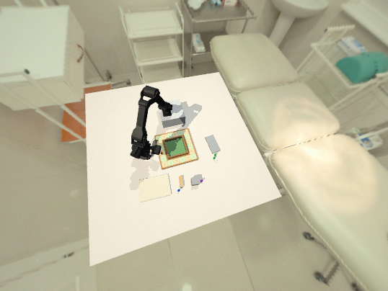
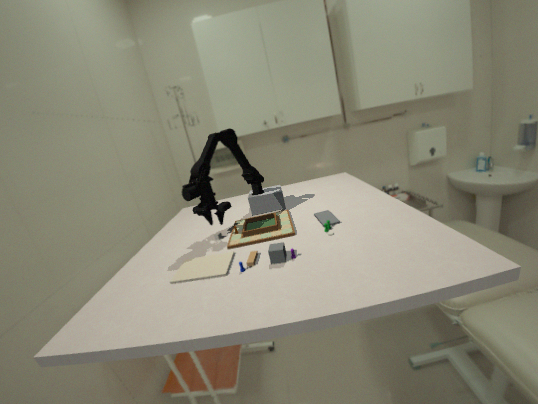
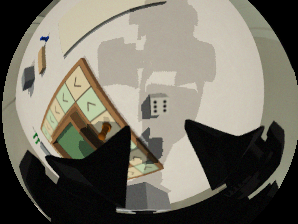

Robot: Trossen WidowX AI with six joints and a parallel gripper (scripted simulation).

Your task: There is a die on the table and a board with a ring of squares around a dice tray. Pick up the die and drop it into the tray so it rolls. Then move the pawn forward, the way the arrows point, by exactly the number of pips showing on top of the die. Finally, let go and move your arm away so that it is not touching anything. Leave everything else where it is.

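Now: gripper tip 60 mm above the white die and 10 mm to the left of it. From my gripper tip the other things lie so: cream pad: 240 mm ahead, 60 mm below; orange-brown pawn: 80 mm to the left, 40 mm below; green tray floor: 200 mm to the left, 60 mm below, 20 mm behind.
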